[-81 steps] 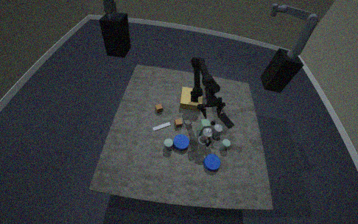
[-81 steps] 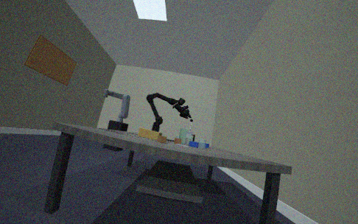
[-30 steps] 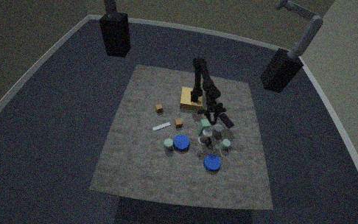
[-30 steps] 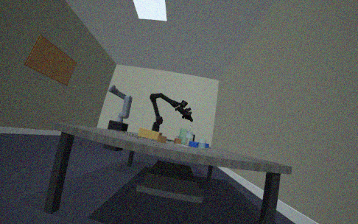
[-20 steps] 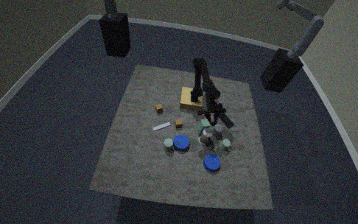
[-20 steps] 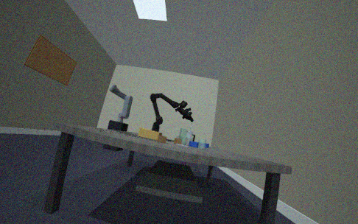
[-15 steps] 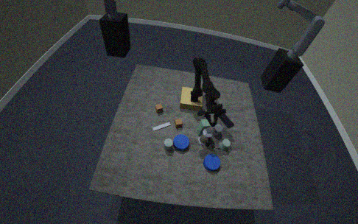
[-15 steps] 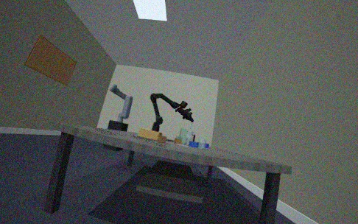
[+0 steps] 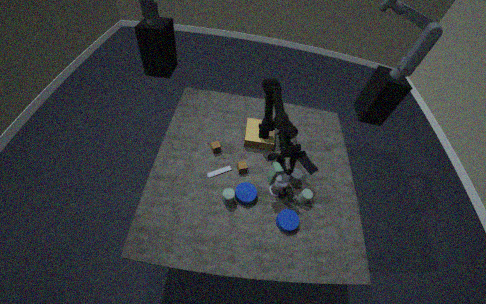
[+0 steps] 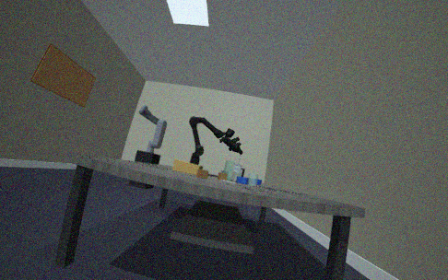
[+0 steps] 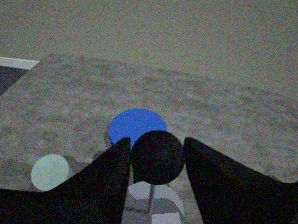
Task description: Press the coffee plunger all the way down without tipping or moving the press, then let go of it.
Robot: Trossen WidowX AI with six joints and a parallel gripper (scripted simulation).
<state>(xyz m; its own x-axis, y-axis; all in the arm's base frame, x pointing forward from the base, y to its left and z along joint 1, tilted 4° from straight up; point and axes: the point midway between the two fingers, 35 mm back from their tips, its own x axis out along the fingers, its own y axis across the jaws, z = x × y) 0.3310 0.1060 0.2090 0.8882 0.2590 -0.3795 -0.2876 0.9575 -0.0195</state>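
Right now my gripper tip is 13 cm above the coffee press. Also, from my gripper tip: white bar: 9 cm behind, 35 cm to the right, 25 cm below; black slab: 25 cm behind, 20 cm to the left, 25 cm below; green box: 9 cm behind, 3 cm to the right, 17 cm below.
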